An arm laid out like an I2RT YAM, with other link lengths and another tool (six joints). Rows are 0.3 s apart.
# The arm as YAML. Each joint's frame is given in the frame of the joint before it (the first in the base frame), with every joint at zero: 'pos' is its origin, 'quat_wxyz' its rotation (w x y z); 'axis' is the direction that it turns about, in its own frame. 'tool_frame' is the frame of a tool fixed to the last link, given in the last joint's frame.
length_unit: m
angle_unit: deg
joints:
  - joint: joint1
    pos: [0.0, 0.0, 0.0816]
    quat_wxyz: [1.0, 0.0, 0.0, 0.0]
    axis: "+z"
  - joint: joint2
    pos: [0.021, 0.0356, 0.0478]
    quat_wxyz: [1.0, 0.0, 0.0, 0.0]
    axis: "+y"
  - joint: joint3
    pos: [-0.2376, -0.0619, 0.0]
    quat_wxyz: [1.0, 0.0, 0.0, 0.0]
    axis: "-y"
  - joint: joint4
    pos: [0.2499, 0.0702, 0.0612]
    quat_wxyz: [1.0, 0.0, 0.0, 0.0]
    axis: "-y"
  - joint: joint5
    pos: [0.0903, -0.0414, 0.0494]
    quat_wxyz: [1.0, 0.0, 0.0, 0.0]
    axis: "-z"
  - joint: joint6
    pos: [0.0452, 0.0, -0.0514]
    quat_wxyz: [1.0, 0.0, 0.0, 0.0]
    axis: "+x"
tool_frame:
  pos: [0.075, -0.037, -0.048]
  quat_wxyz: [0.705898, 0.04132, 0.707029, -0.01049]
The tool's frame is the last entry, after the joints.
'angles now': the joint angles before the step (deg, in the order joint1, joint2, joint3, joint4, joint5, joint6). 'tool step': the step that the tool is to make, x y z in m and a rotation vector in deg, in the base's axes. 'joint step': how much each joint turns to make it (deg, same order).
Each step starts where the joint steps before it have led.
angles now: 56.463 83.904 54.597 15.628 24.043 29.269
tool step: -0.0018 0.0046 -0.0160 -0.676 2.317 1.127
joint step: -0.003 1.978 -0.070 -0.320 -1.492 1.324
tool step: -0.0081 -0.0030 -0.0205 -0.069 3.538 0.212
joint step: 0.031 0.274 -2.163 -0.676 -1.054 2.934
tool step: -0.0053 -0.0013 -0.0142 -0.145 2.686 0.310
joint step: -0.059 0.574 -1.063 -0.694 -1.096 2.030
